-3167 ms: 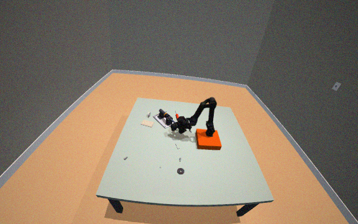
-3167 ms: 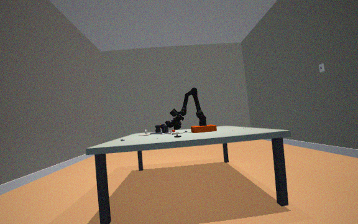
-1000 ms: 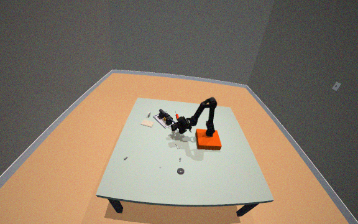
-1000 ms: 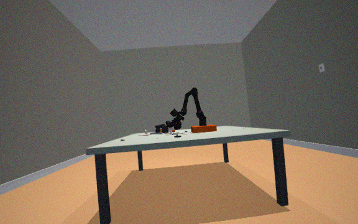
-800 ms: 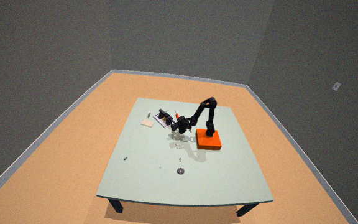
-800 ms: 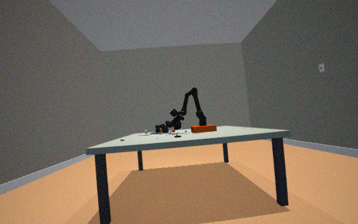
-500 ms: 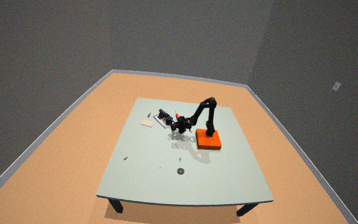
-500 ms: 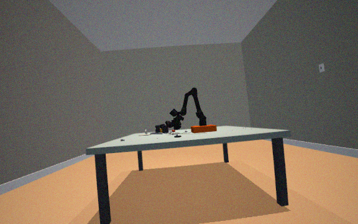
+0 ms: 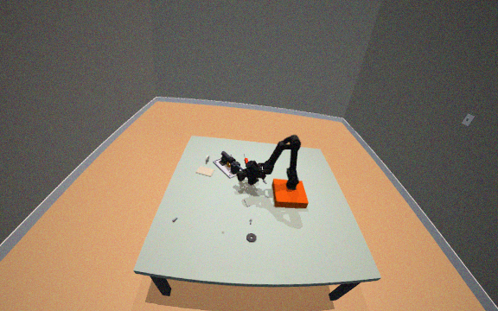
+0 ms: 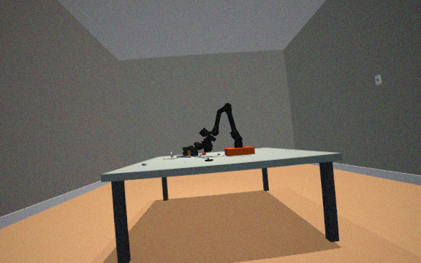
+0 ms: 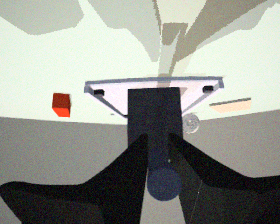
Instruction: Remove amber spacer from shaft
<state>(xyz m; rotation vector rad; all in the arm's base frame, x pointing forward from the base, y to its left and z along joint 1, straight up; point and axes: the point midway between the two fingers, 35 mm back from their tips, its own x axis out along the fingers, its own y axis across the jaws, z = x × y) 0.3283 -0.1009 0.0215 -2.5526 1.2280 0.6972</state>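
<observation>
Now: the dark round shaft 4 cm to the right of my gripper tip, 3 cm ahead of it and 2 cm above it. Round my gripper tip: amber spacer 11 cm to the right, 9 cm ahead, 3 cm below; tan pad 27 cm ahead, 6 cm below, 4 cm to the right; pale ring 27 cm ahead, 16 cm to the right, 3 cm below.
</observation>
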